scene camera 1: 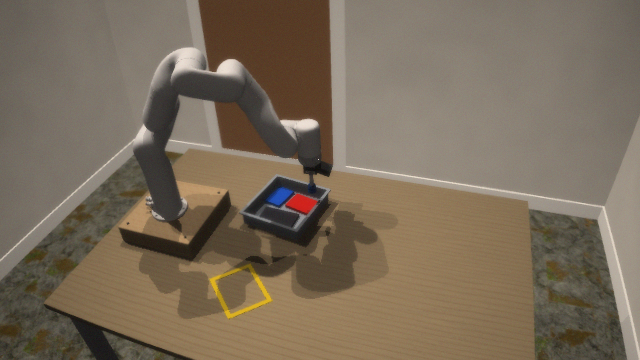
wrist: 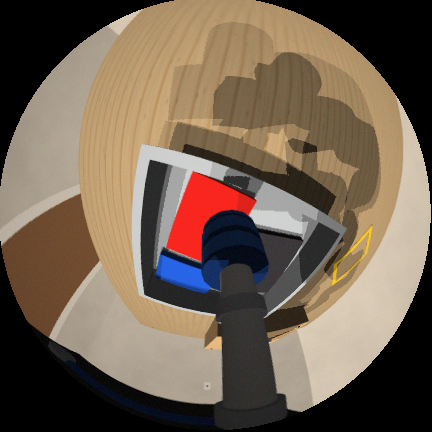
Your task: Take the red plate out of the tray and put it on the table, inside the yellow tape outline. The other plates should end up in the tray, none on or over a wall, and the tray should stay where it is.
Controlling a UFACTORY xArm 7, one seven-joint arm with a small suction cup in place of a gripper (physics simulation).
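Frame: origin at the arm's base, x ahead, y left, z up, level; centimetres.
Where they show: end effector, tool point: point(scene camera 1: 312, 191) point(wrist: 229, 234); arm's base, origin of the base link: point(scene camera 1: 170, 209).
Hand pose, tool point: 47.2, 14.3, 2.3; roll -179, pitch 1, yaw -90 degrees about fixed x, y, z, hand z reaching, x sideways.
Things, the pixels of their top centre, and the offset from my tool point, as dx, dy, dz. Level surfaces: height alone.
- red plate, middle of its top: point(wrist: 205, 226) point(scene camera 1: 303, 203) -3.9, +1.8, -7.4
- grey tray, middle of its top: point(wrist: 233, 281) point(scene camera 1: 285, 200) -9.1, -1.7, -3.8
- blue plate, middle of its top: point(wrist: 184, 277) point(scene camera 1: 279, 195) -13.5, +5.2, -7.4
- dark grey plate, middle of its top: point(wrist: 262, 269) point(scene camera 1: 277, 217) -11.2, -6.9, -7.5
- wooden table, its level: dz -8.8
The red plate point(scene camera 1: 302, 204) point(wrist: 202, 212) lies flat in the grey tray point(scene camera 1: 270, 228) point(wrist: 136, 225). A blue plate point(scene camera 1: 280, 196) point(wrist: 180, 274) lies beside it, and a dark grey plate point(scene camera 1: 279, 216) point(wrist: 282, 252) lies in the tray's near part in the scene view. My suction cup point(scene camera 1: 312, 188) point(wrist: 234, 245) is open, with no plate on it. It hangs low over the tray close to the red plate, and in the wrist view it hides part of the red and blue plates. The yellow tape outline point(scene camera 1: 250, 309) point(wrist: 352, 245) lies on the table and encloses no plate.
The arm stands on a wooden base block point(scene camera 1: 207, 200) left of the tray in the scene view. The tray walls rise around the plates. The arm's shadows fall across the wooden table point(scene camera 1: 450, 280) point(wrist: 125, 100). A brown door and grey walls are behind the table.
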